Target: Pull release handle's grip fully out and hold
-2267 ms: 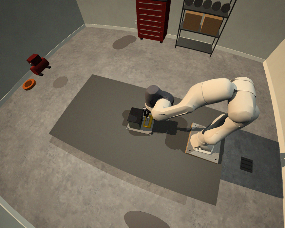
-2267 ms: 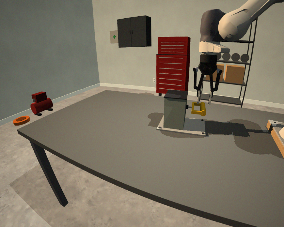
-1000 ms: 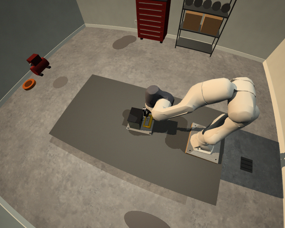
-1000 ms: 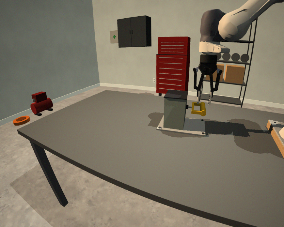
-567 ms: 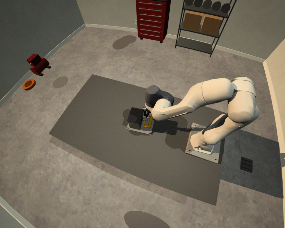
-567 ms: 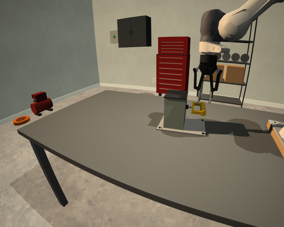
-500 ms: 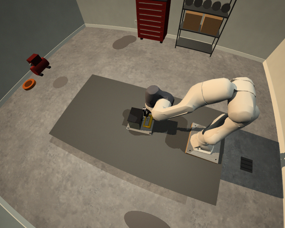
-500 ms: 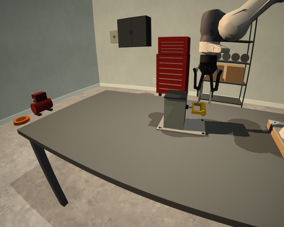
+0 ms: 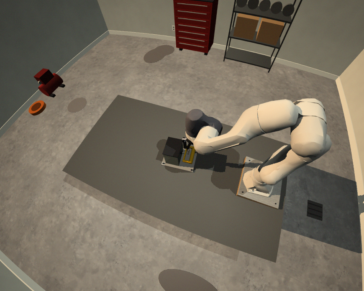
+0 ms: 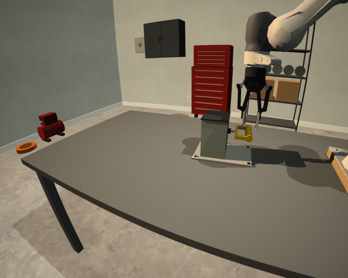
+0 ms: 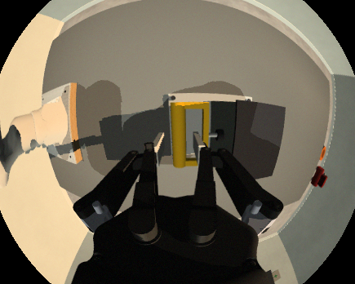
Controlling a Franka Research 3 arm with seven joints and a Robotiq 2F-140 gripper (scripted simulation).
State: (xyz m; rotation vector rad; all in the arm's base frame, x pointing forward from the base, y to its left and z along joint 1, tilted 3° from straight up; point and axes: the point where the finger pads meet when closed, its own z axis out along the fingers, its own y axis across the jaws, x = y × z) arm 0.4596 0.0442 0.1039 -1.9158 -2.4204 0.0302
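Right now the baseplate is 160 mm below my hand, 90 mm ahead of it and 20 mm to the left of it.
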